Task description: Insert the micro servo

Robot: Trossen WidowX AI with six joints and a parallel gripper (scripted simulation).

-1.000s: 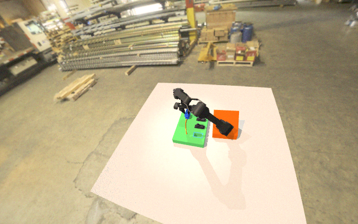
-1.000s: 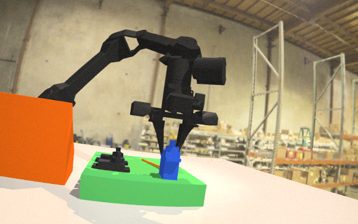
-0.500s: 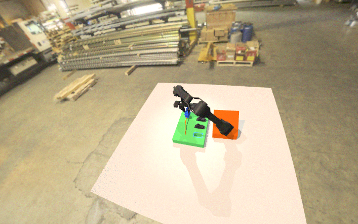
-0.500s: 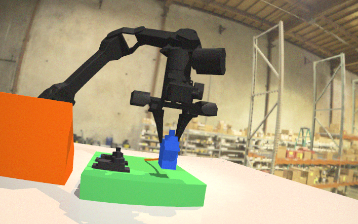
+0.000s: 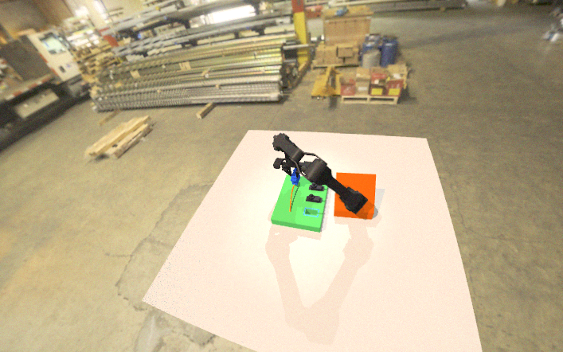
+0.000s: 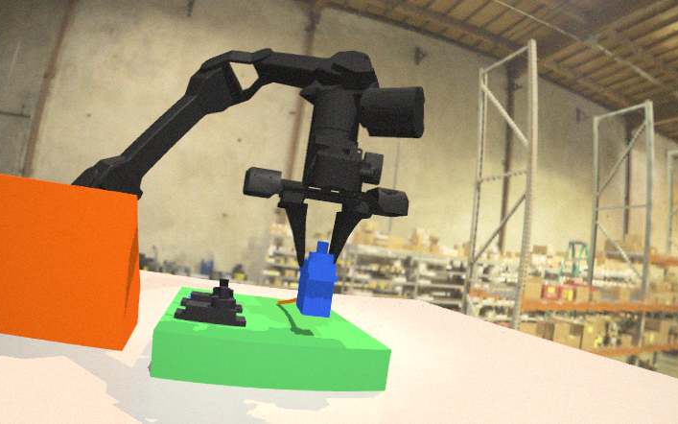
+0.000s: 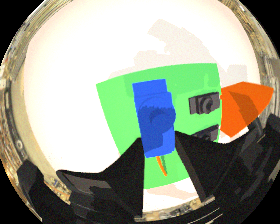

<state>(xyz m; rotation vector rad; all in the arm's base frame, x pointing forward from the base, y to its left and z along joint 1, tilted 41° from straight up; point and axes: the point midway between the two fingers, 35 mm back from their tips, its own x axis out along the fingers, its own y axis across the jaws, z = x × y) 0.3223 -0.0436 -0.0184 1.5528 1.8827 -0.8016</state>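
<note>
Now: the green deck 100 mm below my gripper tip, 70 mm to the left of it and 10 mm behind it.
</note>
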